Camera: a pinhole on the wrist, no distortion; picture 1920 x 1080 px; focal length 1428.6 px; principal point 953.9 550.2 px. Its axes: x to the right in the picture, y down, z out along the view. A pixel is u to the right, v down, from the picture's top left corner.
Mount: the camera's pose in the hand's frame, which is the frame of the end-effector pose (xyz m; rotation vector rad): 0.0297 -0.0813 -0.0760 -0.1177 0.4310 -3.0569
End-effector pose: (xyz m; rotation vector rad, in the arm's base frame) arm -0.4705 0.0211 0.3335 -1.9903 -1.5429 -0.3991
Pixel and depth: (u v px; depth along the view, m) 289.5 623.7 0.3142
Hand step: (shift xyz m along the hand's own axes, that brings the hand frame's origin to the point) 0.2018 -0.1738 0.2106
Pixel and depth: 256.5 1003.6 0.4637
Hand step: 0.2994 -0.3355 0.3120
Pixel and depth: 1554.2 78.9 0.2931
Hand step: -0.0727 -0.0765 0.2401
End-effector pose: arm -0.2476 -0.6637 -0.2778 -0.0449 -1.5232 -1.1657
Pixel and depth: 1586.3 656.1 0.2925
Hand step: -0.0742 -0.1903 0.2071
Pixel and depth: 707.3 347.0 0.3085
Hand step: 0.1064 -0.1204 0.2282
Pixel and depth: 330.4 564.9 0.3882
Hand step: 0.2306 -0.1809 0.2833
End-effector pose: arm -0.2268 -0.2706 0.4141 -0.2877 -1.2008 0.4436
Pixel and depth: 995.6 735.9 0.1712
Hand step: 0.0398 -0.1499 0.0822
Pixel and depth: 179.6 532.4 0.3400
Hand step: 0.2411 -0.1589 0.2384
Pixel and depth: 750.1 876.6 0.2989
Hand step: 0.0997 -0.2261 0.1885
